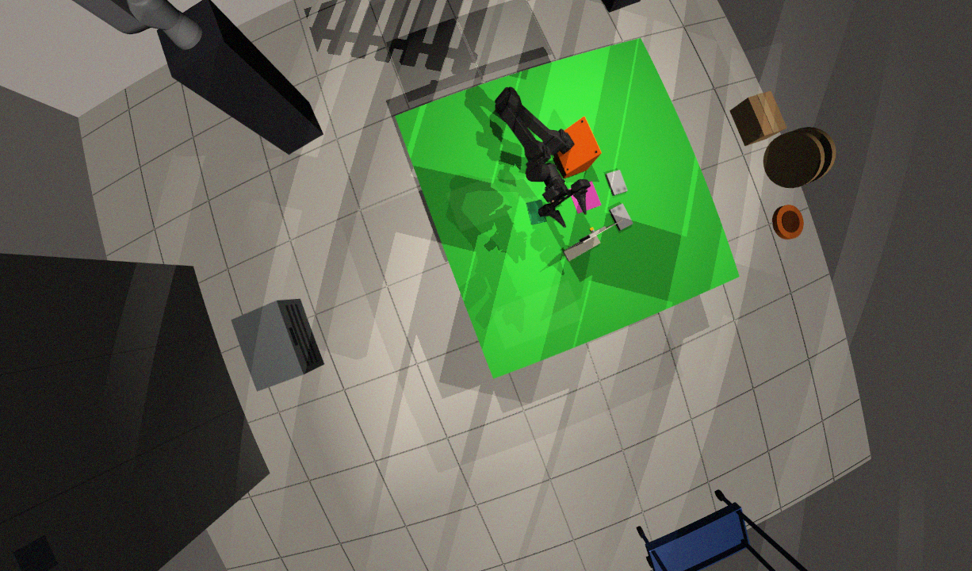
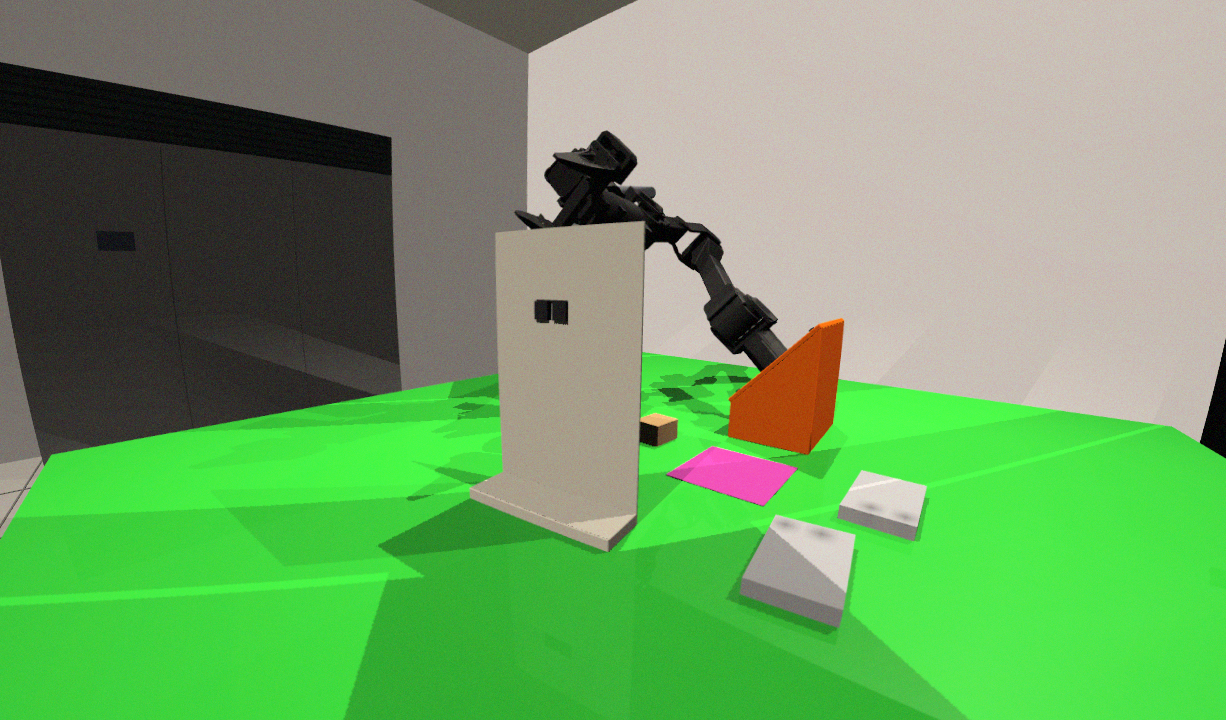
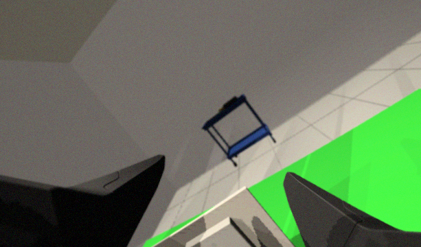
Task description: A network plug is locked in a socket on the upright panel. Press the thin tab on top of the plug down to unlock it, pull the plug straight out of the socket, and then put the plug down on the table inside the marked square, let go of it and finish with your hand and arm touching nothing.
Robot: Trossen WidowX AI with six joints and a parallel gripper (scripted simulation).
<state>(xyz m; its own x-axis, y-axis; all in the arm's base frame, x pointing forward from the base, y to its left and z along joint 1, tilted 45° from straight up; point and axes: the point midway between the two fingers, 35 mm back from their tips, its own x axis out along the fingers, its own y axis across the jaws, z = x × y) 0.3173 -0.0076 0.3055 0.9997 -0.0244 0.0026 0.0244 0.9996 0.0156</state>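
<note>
The yellow plug lies 60 mm ahead of my gripper tip, 100 mm to the left of it and 140 mm below it. Round my gripper tip: beige upright panel (80 mm ahead, 100 mm to the left, 210 mm below); pink square (100 mm behind, 230 mm to the left, 330 mm below).
</note>
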